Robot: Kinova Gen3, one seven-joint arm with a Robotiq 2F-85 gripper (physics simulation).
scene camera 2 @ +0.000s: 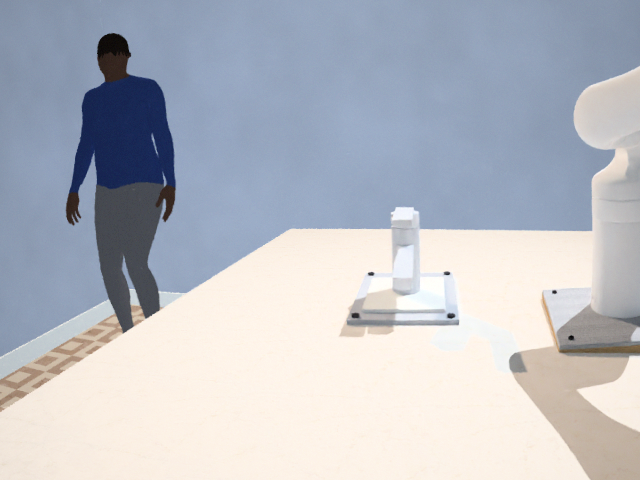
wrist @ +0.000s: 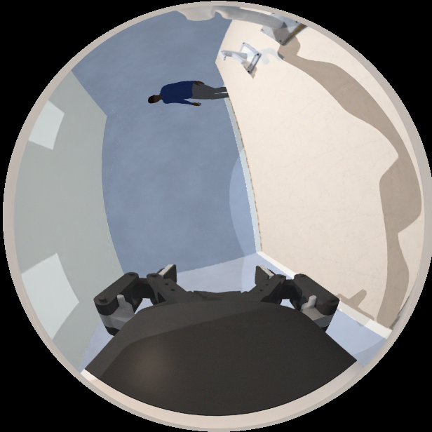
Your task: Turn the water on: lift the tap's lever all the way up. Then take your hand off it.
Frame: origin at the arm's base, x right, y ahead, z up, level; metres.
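Seen in the pictures: arm's base, origin of its link: [scene camera 2: 619, 305].
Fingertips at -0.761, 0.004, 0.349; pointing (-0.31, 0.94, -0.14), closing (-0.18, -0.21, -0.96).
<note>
Pixels of each thing's middle, then the offset from my fingertips to it, as dx, dy, dz. "*": a spot on its surface instead. Level surfaces: height alone.
- white tap, a spot on its surface: [scene camera 2: 406, 253] * +0.737, +0.338, -0.278
- square plate, middle of its body: [scene camera 2: 406, 294] +0.786, +0.354, -0.364
- spout, middle of its body: [scene camera 2: 403, 265] +0.718, +0.337, -0.292
- table, height of its surface: dz -0.370
A white tap [scene camera 2: 406, 253] [wrist: 236, 55] stands upright on a square plate [scene camera 2: 403, 319] [wrist: 256, 62] bolted to the table. Its lever [scene camera 2: 403, 216] shows in the scene view as a short pale block on top of the column, facing the camera; its exact angle is hard to judge. The spout [scene camera 2: 403, 264] juts out below it. In the wrist view the tap is small, near the top edge, and the lever's position cannot be made out. My gripper [wrist: 215, 274] is open and empty, far from the tap and not touching it. The gripper does not show in the scene view.
The white arm [scene camera 2: 616, 222] rises from its base plate [scene camera 2: 552, 320] [wrist: 270, 33] on the table [scene camera 2: 232, 382] [wrist: 310, 165], to the right of the tap in the scene view. A person in a blue top [scene camera 2: 124, 131] [wrist: 176, 92] stands beyond the table's left edge.
</note>
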